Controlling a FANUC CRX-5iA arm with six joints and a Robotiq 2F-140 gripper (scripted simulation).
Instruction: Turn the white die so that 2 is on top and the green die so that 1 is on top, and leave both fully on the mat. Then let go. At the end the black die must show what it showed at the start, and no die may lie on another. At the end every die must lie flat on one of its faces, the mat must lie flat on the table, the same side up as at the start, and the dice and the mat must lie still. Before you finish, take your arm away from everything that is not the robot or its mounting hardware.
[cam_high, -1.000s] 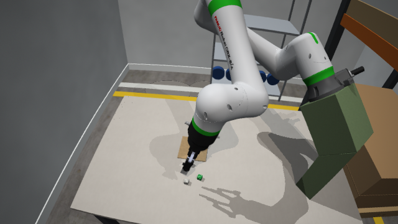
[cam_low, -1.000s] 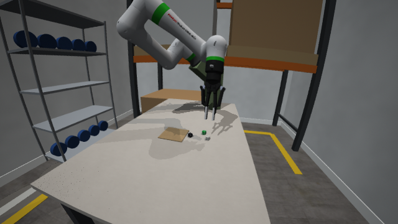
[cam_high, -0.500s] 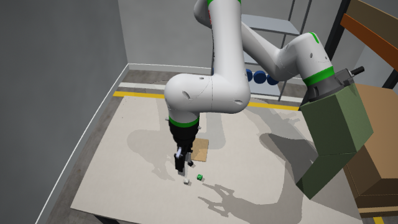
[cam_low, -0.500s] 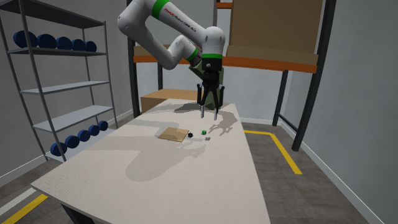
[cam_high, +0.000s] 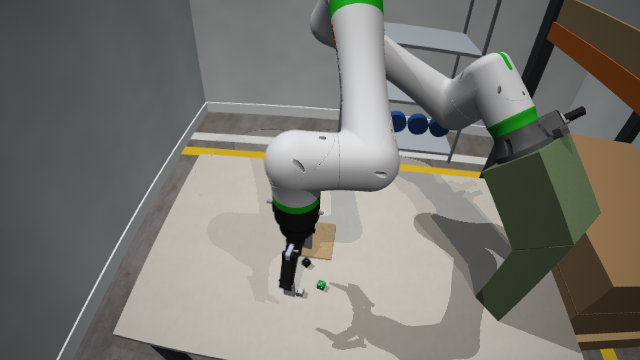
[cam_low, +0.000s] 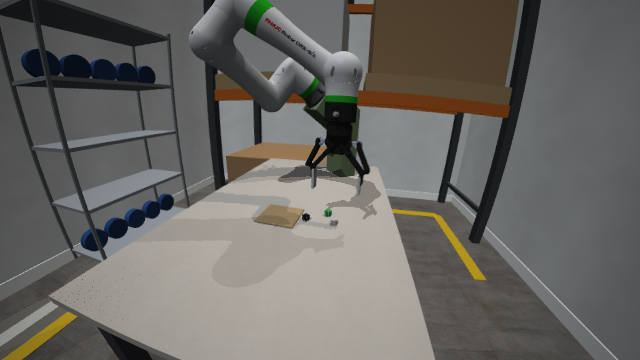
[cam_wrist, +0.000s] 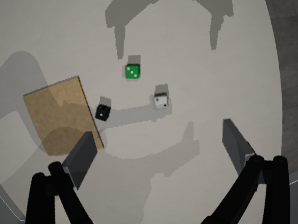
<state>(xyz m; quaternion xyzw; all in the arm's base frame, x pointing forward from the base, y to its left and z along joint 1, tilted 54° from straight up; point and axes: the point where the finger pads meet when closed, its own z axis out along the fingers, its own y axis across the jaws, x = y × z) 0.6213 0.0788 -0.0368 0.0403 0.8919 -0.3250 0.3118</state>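
The white die lies 12 cm below my hand. From my hand the other things lie so: mat (4 cm behind, 19 cm to the right, 13 cm below); black die (2 cm behind, 9 cm to the right, 12 cm below); green die (6 cm behind, 2 cm to the right, 12 cm below).
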